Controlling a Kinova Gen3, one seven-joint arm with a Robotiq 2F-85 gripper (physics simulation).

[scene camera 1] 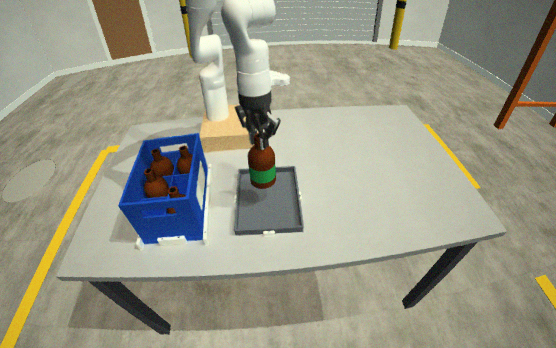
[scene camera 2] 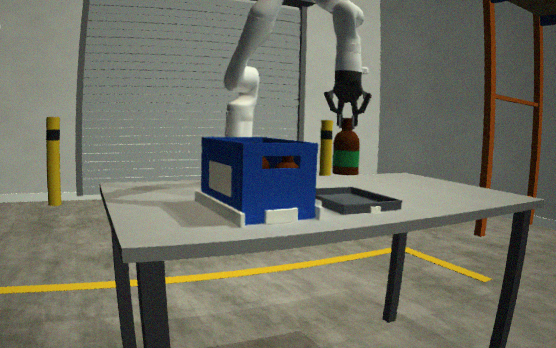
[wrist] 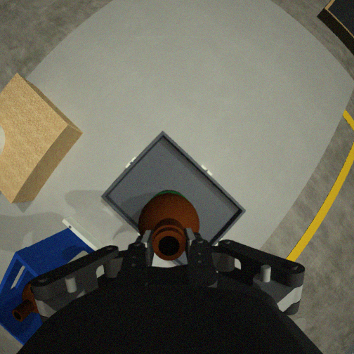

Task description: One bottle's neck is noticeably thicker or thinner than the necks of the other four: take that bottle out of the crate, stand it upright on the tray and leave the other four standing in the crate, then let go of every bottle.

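Seen in the pictures: gripper, between the fingertips: [scene camera 1: 259, 145] [scene camera 2: 347, 128]; arm's base, origin of its link: [scene camera 1: 217, 115].
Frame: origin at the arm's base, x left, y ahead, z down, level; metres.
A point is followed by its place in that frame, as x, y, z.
Note:
My gripper [scene camera 1: 261, 142] {0.239, 0.367, -0.131} [scene camera 2: 347, 123] {0.239, 0.367, -0.131} [wrist: 168, 238] is shut on the neck of a brown bottle with a green label [scene camera 1: 262, 167] {0.249, 0.399, -0.086} [scene camera 2: 346, 150] {0.226, 0.397, -0.073} [wrist: 169, 216]. The bottle hangs upright above the dark grey tray [scene camera 1: 269, 231] {0.272, 0.497, 0.062} [scene camera 2: 345, 205] {0.180, 0.508, 0.055} [wrist: 218, 192]; in scene camera 2 its base is clearly higher than the tray. The blue crate [scene camera 1: 165, 220] {0.010, 0.550, -0.023} [scene camera 2: 280, 192] {0.000, 0.552, 0.012} [wrist: 50, 251] stands left of the tray. Several brown bottles stand in it, among them one at the back left [scene camera 1: 161, 166] {-0.077, 0.365, -0.040} and one at the back right [scene camera 1: 184, 162] {-0.002, 0.348, -0.046}. Their lower parts are hidden by the crate walls.
White strips [scene camera 1: 206, 220] {0.090, 0.486, 0.049} [scene camera 2: 220, 209] {-0.122, 0.481, 0.063} lie along the crate's foot. The wooden block [scene camera 1: 225, 135] {0.066, 0.130, 0.008} [wrist: 35, 140] under the arm's base stands behind the crate and tray. The crate's walls rise well above the tray's low rim.

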